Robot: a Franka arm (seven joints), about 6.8 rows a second.
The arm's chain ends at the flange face. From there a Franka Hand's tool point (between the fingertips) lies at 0.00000 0.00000 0.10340 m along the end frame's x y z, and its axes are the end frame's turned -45 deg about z.
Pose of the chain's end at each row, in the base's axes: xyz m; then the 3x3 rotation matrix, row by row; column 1 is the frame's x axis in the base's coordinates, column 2 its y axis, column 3 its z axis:
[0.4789 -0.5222 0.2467], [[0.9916 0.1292 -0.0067], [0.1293 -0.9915 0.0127], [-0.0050 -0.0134 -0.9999]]
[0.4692 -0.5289 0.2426], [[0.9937 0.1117 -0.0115], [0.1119 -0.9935 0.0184], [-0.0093 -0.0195 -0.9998]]
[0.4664 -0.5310 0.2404], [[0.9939 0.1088 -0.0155], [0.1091 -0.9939 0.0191], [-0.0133 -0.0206 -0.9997]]
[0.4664 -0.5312 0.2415], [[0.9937 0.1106 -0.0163], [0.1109 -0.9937 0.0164], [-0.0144 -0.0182 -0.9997]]
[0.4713 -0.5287 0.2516], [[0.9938 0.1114 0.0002], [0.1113 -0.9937 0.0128], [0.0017 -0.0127 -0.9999]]
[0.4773 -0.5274 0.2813], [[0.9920 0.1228 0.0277], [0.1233 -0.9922 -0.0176], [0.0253 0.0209 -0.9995]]
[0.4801 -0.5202 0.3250], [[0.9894 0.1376 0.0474], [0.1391 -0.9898 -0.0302], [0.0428 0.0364 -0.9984]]
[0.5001 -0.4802 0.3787], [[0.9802 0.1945 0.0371], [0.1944 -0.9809 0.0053], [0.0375 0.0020 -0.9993]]
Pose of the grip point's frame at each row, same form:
[0.4782 -0.5209 0.1433], [[0.6098 0.7925 -0.0067], [0.7925 -0.6097 0.0127], [0.0059 -0.0130 -0.9999]]
[0.4680 -0.5270 0.1392], [[0.6237 0.7816 -0.0115], [0.7816 -0.6234 0.0184], [0.0072 -0.0204 -0.9998]]
[0.4648 -0.5290 0.1370], [[0.6259 0.7797 -0.0155], [0.7799 -0.6256 0.0191], [0.0052 -0.0240 -0.9997]]
[0.4647 -0.5295 0.1381], [[0.6244 0.7809 -0.0163], [0.7811 -0.6242 0.0164], [0.0027 -0.0231 -0.9997]]
[0.4713 -0.5274 0.1482], [[0.6240 0.7815 0.0002], [0.7814 -0.6240 0.0128], [0.0102 -0.0078 -0.9999]]
[0.4802 -0.5292 0.1780], [[0.6146 0.7883 0.0277], [0.7888 -0.6144 -0.0176], [0.0031 0.0327 -0.9995]]
[0.4850 -0.5233 0.2218], [[0.6023 0.7969 0.0474], [0.7983 -0.6015 -0.0302], [0.0045 0.0560 -0.9984]]
[0.5039 -0.4797 0.2754], [[0.5556 0.8306 0.0371], [0.8311 -0.5561 0.0053], [0.0251 0.0279 -0.9993]]

